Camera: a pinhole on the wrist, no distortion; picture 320 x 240 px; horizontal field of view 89.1 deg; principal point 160.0 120.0 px. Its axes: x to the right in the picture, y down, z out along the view. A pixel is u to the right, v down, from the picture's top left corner.
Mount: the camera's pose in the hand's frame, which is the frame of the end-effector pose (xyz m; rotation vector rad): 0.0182 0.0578 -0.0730 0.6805 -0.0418 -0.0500
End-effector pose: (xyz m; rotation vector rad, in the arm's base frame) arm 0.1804 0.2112 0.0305 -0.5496 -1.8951 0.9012
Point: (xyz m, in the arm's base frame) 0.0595 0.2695 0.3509
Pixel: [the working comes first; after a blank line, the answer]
In the camera's frame: 0.2736 -0.1604 0.2062

outside the picture
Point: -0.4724 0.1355 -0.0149
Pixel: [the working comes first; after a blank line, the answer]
In the camera's frame: 0.2259 0.3866 0.5712

224 230
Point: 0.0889 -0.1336 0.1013
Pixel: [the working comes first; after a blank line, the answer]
In the camera's frame: -0.1482 -0.1002 0.4162

102 81
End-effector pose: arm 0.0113 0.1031 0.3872 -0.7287 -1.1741 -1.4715
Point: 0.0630 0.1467 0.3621
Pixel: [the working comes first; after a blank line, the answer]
In the camera's frame: -0.0660 0.0492 0.0880

38 211
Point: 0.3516 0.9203 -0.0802
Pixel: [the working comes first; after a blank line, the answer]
In the camera's frame: -0.8094 0.5100 0.4233

outside the picture
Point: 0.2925 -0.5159 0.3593
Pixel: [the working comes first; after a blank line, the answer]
In the camera's frame: 0.0850 -0.2128 -0.5447

behind the camera
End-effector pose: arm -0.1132 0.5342 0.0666 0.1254 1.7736 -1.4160
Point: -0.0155 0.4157 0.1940
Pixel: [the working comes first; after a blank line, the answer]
In the camera's frame: -0.1021 0.0265 0.2706

99 136
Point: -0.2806 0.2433 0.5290
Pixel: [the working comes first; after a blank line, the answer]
In the camera's frame: -0.0535 -0.3300 0.5582

144 24
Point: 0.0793 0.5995 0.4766
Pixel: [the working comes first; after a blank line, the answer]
In the camera's frame: -0.4175 -0.1257 0.2670

outside the picture
